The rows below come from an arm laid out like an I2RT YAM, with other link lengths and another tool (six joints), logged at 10 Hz.
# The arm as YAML. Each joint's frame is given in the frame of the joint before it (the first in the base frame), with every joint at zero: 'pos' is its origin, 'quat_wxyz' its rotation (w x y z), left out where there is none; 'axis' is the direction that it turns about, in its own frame. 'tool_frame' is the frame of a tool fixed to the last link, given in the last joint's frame.
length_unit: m
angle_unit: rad
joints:
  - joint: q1
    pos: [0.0, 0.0, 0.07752]
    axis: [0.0, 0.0, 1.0]
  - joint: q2
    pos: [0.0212, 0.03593, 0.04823]
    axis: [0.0, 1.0, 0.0]
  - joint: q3
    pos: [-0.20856, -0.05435, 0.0]
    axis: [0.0, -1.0, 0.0]
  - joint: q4
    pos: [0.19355, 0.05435, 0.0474]
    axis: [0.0, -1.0, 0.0]
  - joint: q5
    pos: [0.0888, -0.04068, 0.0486]
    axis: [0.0, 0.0, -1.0]
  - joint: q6
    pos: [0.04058, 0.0, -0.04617]
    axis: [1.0, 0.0, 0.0]
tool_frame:
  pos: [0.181, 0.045, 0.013]
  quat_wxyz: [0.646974, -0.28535, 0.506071, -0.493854]
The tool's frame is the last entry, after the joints.
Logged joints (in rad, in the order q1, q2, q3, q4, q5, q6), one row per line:
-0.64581, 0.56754, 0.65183, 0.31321, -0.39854, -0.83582
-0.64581, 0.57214, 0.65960, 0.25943, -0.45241, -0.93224
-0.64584, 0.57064, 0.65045, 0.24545, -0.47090, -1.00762
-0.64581, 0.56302, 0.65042, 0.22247, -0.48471, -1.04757
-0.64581, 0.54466, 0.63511, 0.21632, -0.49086, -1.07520
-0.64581, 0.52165, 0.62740, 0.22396, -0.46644, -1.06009
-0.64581, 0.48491, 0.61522, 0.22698, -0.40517, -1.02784
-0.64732, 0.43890, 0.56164, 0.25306, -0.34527, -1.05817
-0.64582, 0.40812, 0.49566, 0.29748, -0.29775, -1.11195
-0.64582, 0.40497, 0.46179, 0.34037, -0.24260, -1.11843
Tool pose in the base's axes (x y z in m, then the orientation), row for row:
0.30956, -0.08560, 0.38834, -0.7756, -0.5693, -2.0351
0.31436, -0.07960, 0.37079, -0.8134, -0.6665, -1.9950
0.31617, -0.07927, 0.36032, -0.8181, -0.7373, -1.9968
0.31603, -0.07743, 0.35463, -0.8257, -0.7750, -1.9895
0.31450, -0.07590, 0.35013, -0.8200, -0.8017, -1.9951
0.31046, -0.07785, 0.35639, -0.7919, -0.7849, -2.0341
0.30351, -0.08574, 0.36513, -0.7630, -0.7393, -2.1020
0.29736, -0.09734, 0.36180, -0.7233, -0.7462, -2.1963
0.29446, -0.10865, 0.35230, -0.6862, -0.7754, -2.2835
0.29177, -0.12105, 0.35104, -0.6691, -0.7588, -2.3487
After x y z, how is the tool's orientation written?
As angles about the fixed x, y, z axes (roll, pitch, yaw), in radians.
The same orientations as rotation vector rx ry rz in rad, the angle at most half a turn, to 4 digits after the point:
-1.0535, 0.4404, -2.0763
-1.1722, 0.3891, -2.0586
-1.2446, 0.3451, -2.0715
-1.2854, 0.3209, -2.0713
-1.3087, 0.2992, -2.0789
-1.2796, 0.3085, -2.1067
-1.2223, 0.3554, -2.1571
-1.2150, 0.3701, -2.2348
-1.2361, 0.3684, -2.3062
-1.2140, 0.4031, -2.3600

